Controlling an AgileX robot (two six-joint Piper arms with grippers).
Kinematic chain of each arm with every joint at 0, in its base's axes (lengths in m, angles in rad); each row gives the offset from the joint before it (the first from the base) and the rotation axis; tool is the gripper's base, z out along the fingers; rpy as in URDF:
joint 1: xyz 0 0 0.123 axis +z
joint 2: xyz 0 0 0 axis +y
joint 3: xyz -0.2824 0 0.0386 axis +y
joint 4: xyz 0.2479 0 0.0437 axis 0.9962 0 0.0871
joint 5: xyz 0 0 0 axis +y
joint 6: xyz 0.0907 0 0.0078 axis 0.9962 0 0.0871
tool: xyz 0 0 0 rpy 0 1.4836 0
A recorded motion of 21 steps. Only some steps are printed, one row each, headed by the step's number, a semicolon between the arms.
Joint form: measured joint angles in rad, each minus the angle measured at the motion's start. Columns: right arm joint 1, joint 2, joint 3, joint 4, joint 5, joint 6; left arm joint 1, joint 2, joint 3, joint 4, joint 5, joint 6.
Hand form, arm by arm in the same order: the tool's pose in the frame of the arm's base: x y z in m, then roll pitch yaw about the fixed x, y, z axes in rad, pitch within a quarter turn. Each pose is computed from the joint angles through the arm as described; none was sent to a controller.
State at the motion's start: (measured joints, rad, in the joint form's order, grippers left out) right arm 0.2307 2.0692 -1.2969 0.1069 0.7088 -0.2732; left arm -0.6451 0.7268 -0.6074 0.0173 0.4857 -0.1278
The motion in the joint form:
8: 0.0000 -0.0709 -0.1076 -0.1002 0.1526 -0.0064; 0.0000 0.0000 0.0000 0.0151 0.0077 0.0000
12: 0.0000 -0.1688 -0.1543 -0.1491 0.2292 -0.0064; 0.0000 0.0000 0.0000 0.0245 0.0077 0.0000
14: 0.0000 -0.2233 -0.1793 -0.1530 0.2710 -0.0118; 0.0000 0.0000 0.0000 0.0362 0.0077 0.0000
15: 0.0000 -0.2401 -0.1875 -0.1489 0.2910 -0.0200; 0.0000 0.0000 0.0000 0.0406 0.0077 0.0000
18: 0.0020 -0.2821 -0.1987 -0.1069 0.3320 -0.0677; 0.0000 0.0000 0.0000 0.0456 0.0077 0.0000
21: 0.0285 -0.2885 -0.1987 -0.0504 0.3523 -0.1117; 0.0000 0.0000 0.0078 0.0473 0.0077 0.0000
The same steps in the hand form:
8: 0.3896 0.0920 0.1723 -3.0906 0.1964 -2.6301; 0.1164 -0.0858 0.3076 -2.9871 1.0385 2.6930
12: 0.3847 0.0872 0.2217 -3.0262 0.2483 -2.5966; 0.1167 -0.0855 0.3076 -3.0054 1.0402 2.6770
14: 0.3789 0.0854 0.2488 -3.0083 0.2821 -2.5872; 0.1170 -0.0851 0.3076 -3.0282 1.0422 2.6569
15: 0.3760 0.0850 0.2570 -3.0079 0.2870 -2.5812; 0.1171 -0.0850 0.3076 -3.0368 1.0429 2.6493
18: 0.3671 0.0870 0.2749 -3.0292 0.3063 -2.5506; 0.1172 -0.0848 0.3077 -3.0466 1.0437 2.6407
21: 0.3609 0.1004 0.2768 -3.0748 0.3093 -2.5069; 0.1170 -0.0846 0.3051 -3.0521 1.0362 2.6359

